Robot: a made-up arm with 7 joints. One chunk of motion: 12 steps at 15 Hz.
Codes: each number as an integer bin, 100 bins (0 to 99) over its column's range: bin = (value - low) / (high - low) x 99, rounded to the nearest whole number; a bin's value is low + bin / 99 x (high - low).
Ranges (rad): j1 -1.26..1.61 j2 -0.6..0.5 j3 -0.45..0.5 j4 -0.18..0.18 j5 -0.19..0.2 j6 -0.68..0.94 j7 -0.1..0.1
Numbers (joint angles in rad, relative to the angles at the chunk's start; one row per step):
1: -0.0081 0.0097 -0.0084 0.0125 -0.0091 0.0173 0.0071
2: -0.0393 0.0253 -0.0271 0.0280 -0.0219 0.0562 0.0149
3: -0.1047 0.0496 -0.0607 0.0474 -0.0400 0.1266 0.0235
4: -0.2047 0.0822 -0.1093 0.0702 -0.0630 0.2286 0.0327
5: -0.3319 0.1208 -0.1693 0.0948 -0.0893 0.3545 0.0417
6: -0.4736 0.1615 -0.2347 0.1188 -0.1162 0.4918 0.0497
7: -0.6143 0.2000 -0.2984 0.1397 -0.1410 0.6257 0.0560
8: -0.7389 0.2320 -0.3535 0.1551 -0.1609 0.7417 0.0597
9: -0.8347 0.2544 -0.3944 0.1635 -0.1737 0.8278 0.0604
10: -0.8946 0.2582 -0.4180 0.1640 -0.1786 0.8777 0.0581
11: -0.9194 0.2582 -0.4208 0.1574 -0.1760 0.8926 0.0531
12: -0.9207 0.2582 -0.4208 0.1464 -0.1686 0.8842 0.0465
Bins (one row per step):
1: 43 55 46 53 46 43 53
2: 42 56 44 57 43 45 57
3: 40 58 41 63 38 49 61
4: 36 61 36 69 32 56 66
5: 32 65 29 76 26 63 70
6: 27 69 22 82 19 72 74
7: 22 72 16 88 12 80 77
8: 18 75 10 92 7 87 79
9: 15 77 6 94 4 92 79
10: 13 77 3 95 3 95 78
11: 12 77 3 93 4 96 76
12: 12 77 3 90 5 96 73

